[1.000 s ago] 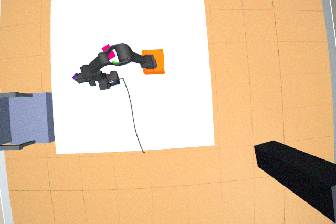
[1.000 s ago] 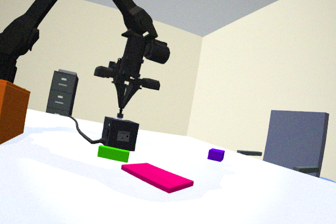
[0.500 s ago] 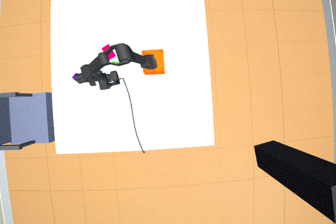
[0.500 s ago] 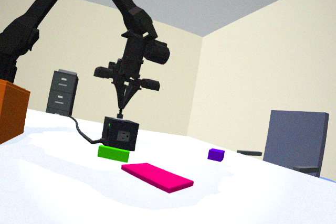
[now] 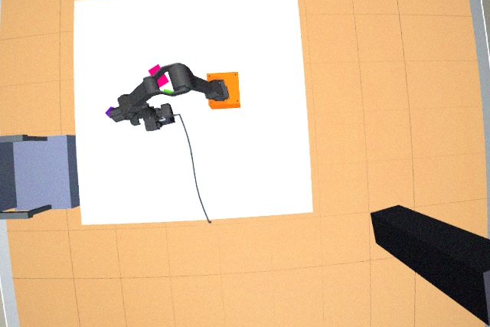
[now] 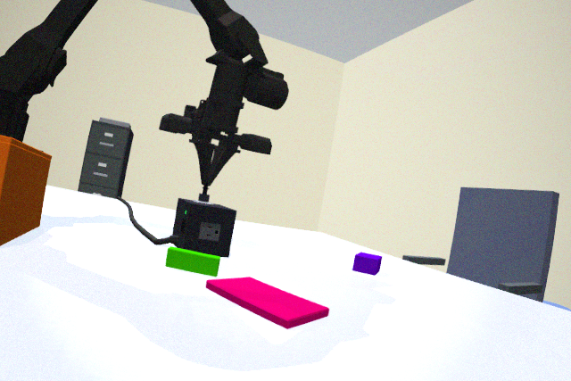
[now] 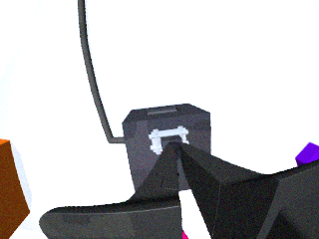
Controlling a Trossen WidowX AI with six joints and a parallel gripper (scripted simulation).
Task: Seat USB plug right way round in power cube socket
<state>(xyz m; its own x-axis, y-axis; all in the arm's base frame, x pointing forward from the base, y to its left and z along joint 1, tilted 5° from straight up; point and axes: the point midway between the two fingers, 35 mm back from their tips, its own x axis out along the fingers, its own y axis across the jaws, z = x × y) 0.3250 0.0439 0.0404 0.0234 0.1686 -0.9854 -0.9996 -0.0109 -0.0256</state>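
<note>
My gripper tip is now 2 cm above the USB plug. Round my gripper tip: flat pink slab: 26 cm to the right, 10 cm below; then green block: 5 cm behind, 15 cm to the right, 9 cm below; then USB socket: 4 cm below.
</note>
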